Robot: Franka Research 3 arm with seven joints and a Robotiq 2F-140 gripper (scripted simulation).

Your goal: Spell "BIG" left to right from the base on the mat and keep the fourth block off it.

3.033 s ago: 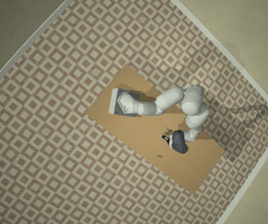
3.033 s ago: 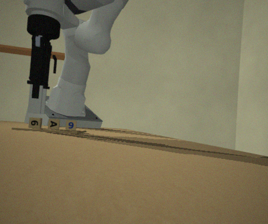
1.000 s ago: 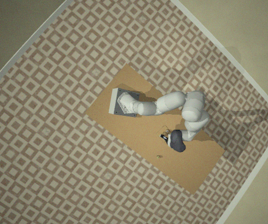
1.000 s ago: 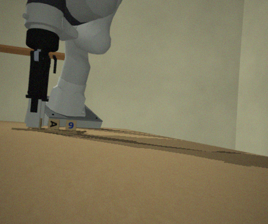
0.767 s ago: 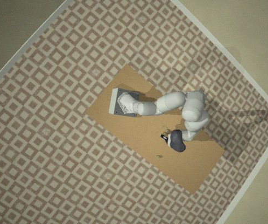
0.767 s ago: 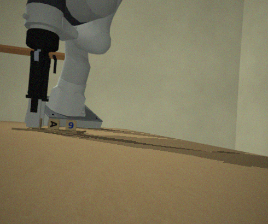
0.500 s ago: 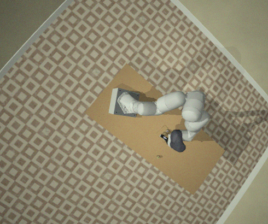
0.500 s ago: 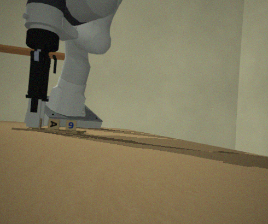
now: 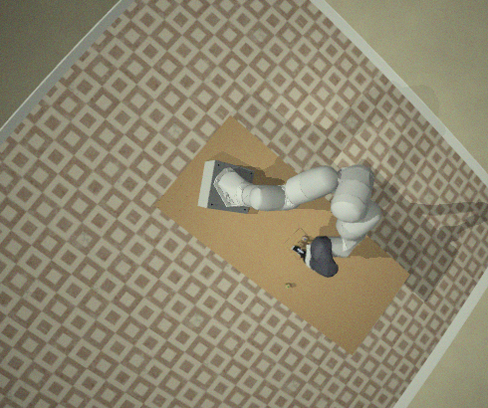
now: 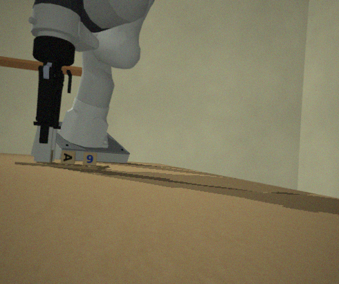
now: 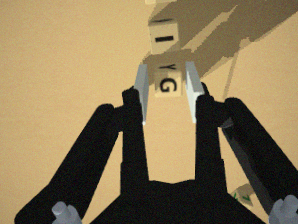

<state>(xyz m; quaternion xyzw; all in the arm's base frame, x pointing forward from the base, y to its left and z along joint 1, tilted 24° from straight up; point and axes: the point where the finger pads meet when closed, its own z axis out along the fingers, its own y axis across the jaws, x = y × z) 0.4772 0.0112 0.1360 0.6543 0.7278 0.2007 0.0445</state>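
My gripper is now 10 mm past the thin mat, 40 mm to the right of it and 40 mm above it.
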